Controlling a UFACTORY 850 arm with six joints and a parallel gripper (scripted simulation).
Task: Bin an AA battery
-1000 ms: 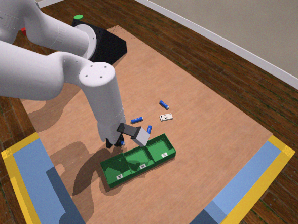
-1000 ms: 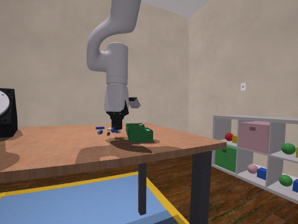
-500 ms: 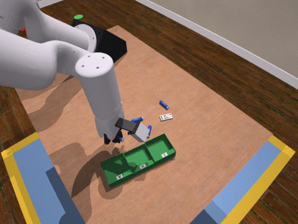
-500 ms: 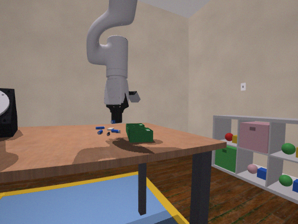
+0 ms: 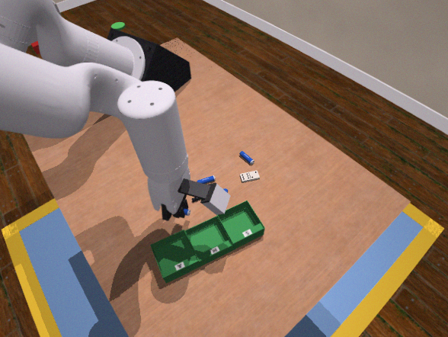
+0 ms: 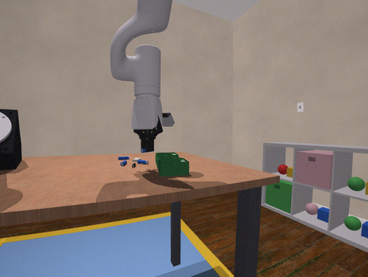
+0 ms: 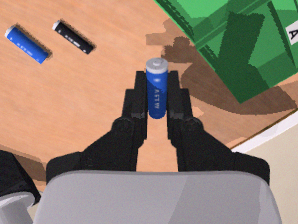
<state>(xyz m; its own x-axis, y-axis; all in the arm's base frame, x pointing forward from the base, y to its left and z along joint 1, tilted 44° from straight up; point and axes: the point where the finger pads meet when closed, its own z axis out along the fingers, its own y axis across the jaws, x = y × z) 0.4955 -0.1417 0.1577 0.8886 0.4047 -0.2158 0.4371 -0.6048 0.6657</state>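
Right now the green three-compartment bin is 8 cm ahead of my hand and 6 cm below it. Round my hand: blue battery (2 cm below); white domino (22 cm to the left, 8 cm below, 3 cm ahead); thin black battery (8 cm to the left, 8 cm below, 2 cm behind).
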